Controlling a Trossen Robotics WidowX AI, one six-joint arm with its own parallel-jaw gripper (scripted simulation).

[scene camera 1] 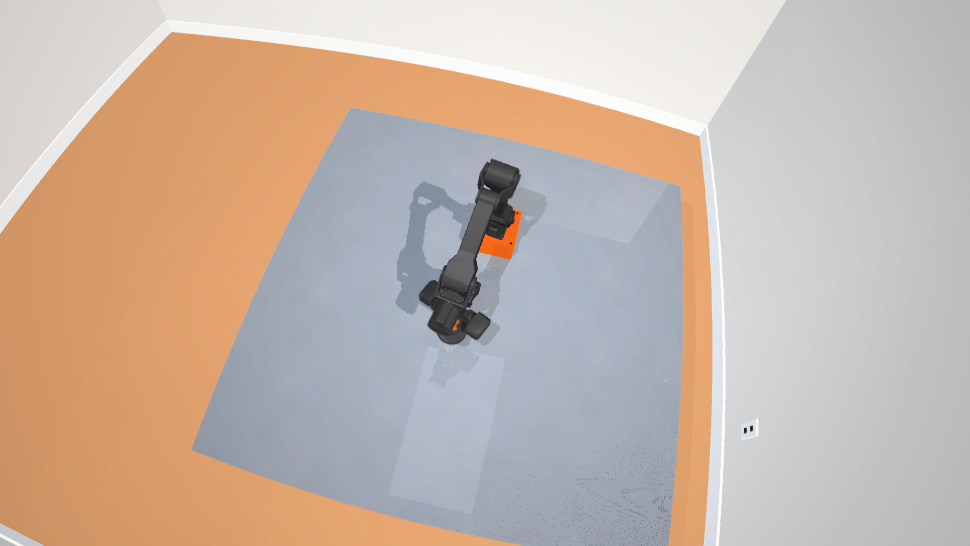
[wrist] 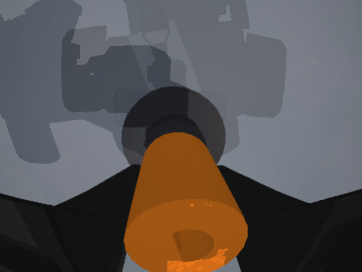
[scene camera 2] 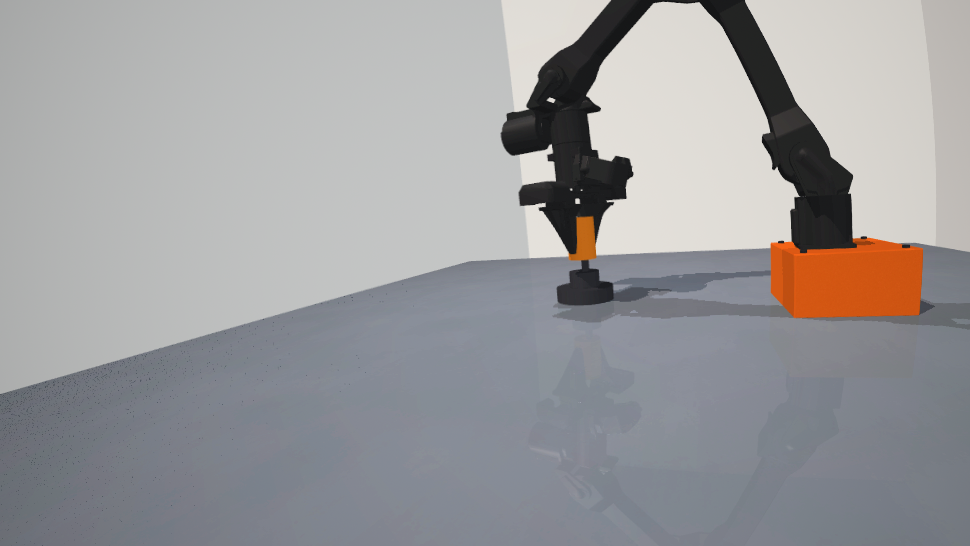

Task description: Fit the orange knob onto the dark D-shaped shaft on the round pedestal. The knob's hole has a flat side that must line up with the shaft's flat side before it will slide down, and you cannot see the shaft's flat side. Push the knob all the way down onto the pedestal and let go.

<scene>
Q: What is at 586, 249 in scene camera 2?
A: An orange knob.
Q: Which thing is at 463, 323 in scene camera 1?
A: My gripper.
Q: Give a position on a round dark pedestal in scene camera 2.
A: At 585, 288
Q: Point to an orange knob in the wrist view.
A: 182, 207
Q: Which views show my gripper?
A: Scene camera 1, the wrist view and scene camera 2: all of them.
</scene>
